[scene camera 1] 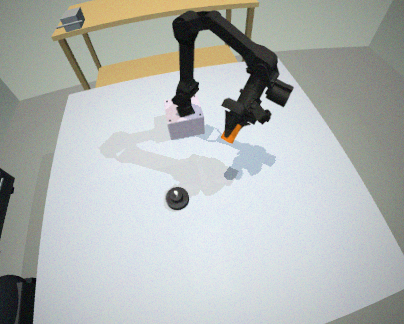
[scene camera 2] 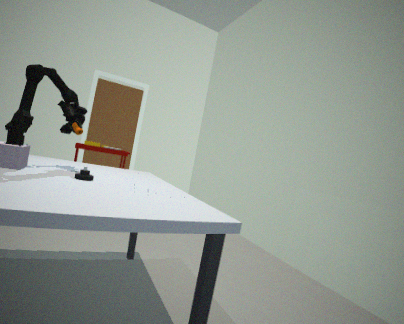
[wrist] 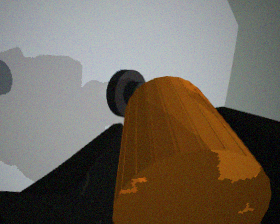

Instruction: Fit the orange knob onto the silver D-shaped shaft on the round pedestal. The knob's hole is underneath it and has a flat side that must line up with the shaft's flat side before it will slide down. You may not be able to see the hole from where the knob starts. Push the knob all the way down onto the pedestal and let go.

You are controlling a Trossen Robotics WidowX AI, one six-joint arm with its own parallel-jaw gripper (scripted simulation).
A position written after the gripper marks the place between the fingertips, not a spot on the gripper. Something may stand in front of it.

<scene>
The gripper (scene camera 1: 227, 137) holds an orange knob (wrist: 177, 152). Also in view: a round dark pedestal (wrist: 123, 84).
The gripper also shows in the wrist view (wrist: 169, 125).
</scene>
